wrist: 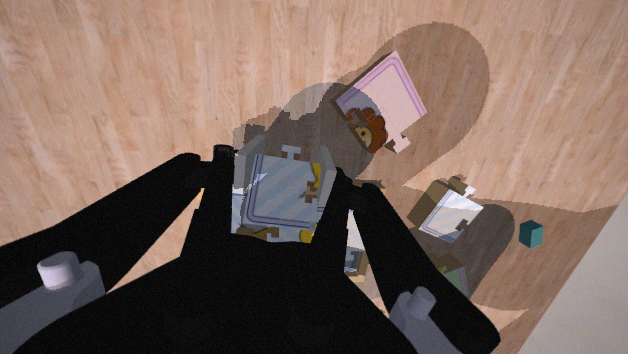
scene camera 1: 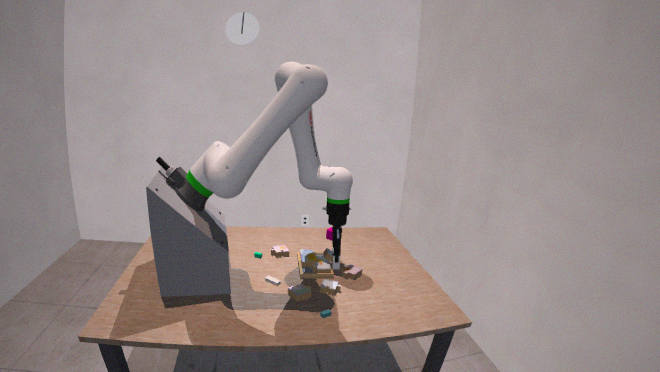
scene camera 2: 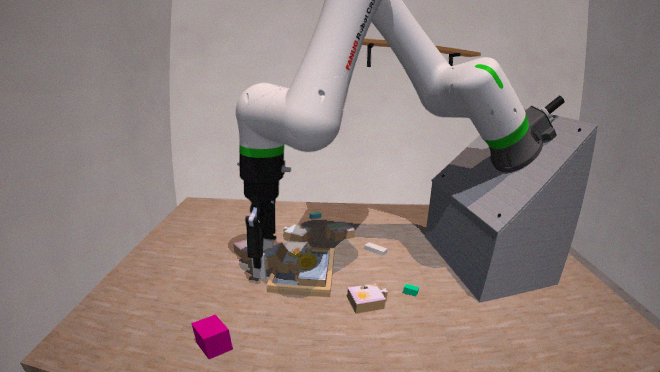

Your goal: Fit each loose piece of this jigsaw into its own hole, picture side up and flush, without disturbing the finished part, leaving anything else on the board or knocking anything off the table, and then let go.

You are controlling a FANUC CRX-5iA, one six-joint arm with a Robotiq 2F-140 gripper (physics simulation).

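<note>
My gripper [scene camera 1: 336, 266] [scene camera 2: 263, 260] [wrist: 291, 154] is shut on a light-blue striped corner piece [scene camera 2: 283, 256] [wrist: 280, 190], picture side up, at the wooden-framed board [scene camera 1: 315, 276] [scene camera 2: 300, 290]. Whether it touches the board is hidden. A finished part with a yellow picture [scene camera 1: 311, 257] [scene camera 2: 307, 261] shows inside. A pink piece with a brown-maned animal [scene camera 1: 353, 271] [wrist: 395, 95] lies beyond the board. A pale striped piece [scene camera 1: 330, 285] [scene camera 2: 296, 231] [wrist: 450, 215] and a green-topped piece [scene camera 1: 300, 292] [scene camera 2: 342, 229] [wrist: 454, 280] lie beside it. A pink sun piece [scene camera 1: 280, 250] [scene camera 2: 367, 295] lies apart.
A magenta cube [scene camera 1: 329, 233] [scene camera 2: 212, 336], a green block [scene camera 1: 258, 255] [scene camera 2: 411, 290], a white block [scene camera 1: 272, 280] [scene camera 2: 375, 248] and a teal block [scene camera 1: 325, 313] [scene camera 2: 315, 215] [wrist: 531, 233] lie around the board. The grey robot base [scene camera 1: 192, 250] [scene camera 2: 525, 220] stands on the table.
</note>
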